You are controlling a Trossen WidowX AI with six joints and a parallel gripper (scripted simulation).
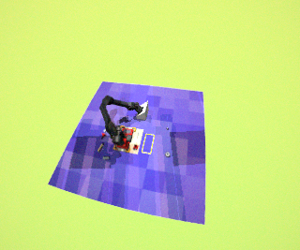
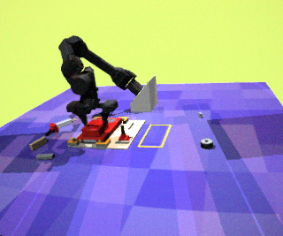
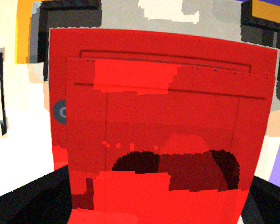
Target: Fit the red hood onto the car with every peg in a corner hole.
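The red hood is right at my gripper tip. From my gripper tip the other things lie so: small cube (370 mm to the left, 220 mm behind, 30 mm below); wooden block (200 mm to the right, 100 mm ahead, 30 mm below).
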